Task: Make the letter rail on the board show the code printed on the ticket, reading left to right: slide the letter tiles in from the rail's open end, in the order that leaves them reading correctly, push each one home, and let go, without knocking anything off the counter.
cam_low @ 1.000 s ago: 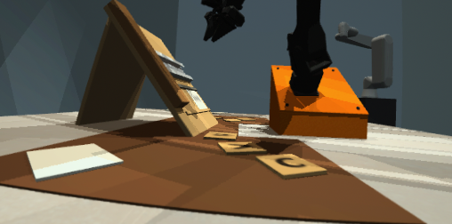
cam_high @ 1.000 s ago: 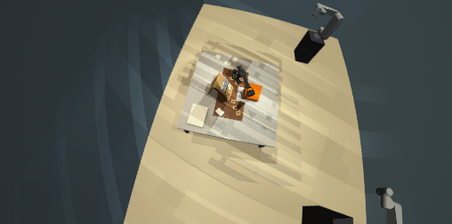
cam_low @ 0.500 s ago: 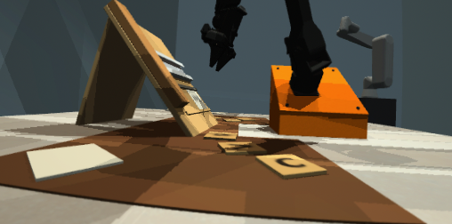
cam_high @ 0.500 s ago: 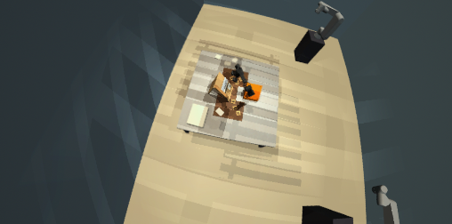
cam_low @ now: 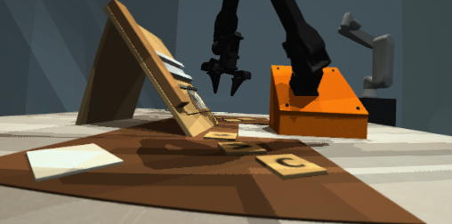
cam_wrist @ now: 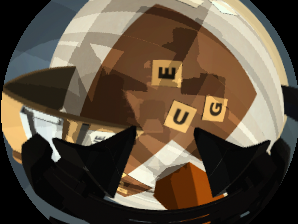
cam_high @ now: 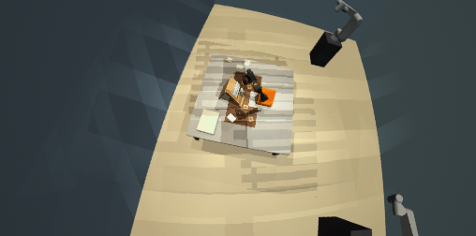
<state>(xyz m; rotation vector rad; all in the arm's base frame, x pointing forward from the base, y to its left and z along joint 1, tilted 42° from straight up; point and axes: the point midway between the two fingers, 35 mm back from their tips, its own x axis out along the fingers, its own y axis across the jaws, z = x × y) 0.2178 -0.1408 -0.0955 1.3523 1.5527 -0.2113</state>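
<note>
Now: the u tile 9 cm below my gripper tip, 3 cm behind it and 1 cm to the right of it. From my gripper tip the other things lie so: tan tile marked v 38 cm to the left, 9 cm below, 5 cm behind; brown mat 16 cm to the left, 10 cm below, 2 cm behind; e tile 9 cm below, 7 cm to the right, 5 cm ahead.
</note>
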